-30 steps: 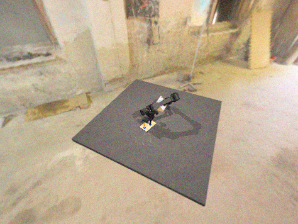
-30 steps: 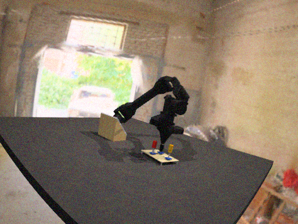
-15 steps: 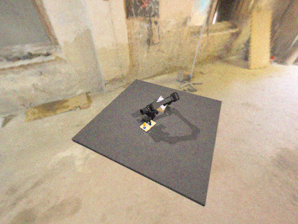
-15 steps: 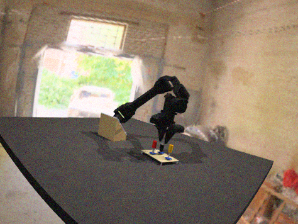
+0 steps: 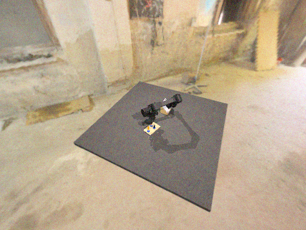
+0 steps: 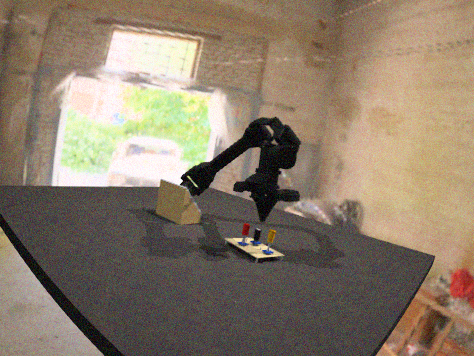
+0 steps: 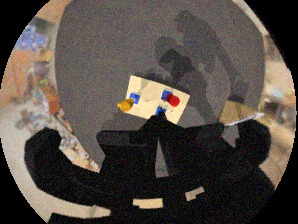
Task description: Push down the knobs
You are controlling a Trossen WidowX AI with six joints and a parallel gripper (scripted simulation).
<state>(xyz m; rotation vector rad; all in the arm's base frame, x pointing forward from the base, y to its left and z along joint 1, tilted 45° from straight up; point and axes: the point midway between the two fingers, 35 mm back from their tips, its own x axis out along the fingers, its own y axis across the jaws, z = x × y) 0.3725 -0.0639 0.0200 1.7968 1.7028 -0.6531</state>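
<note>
My gripper tip is 5 cm short of the yellow knob, 1 cm to the left of it and 2 cm above it. Round my gripper tip: black knob: 2 cm behind, 2 cm to the left, 5 cm below.
</note>
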